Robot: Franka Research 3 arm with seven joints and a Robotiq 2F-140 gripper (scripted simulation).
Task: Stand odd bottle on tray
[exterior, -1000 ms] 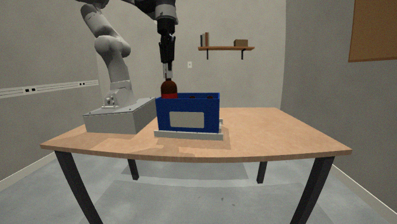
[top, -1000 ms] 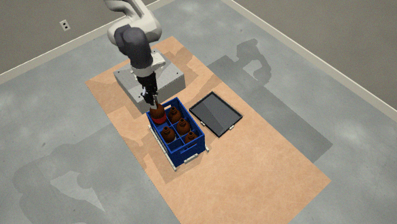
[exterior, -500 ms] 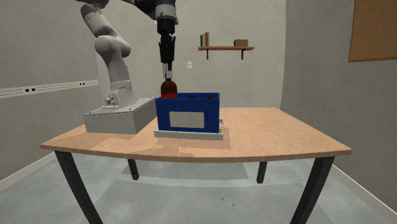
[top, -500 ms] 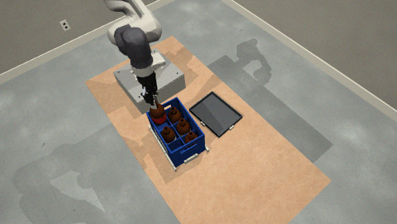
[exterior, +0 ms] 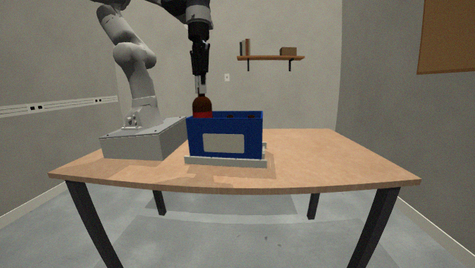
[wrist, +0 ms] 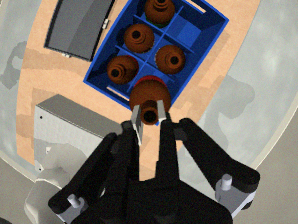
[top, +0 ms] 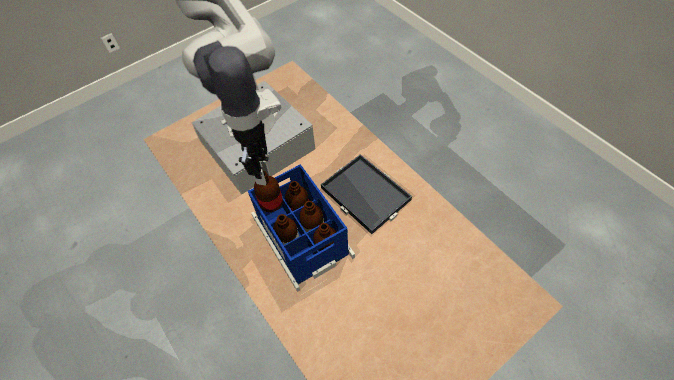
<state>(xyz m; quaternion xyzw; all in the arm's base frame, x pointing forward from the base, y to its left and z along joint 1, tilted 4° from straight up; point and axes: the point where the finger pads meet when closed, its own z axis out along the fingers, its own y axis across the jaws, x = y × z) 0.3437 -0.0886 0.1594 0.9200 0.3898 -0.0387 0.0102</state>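
The bottle is 8 cm below my hand. Also, from my hand: blue crate (21 cm below, 9 cm ahead, 5 cm to the left); dark grey tray (31 cm to the left, 28 cm below, 6 cm ahead).
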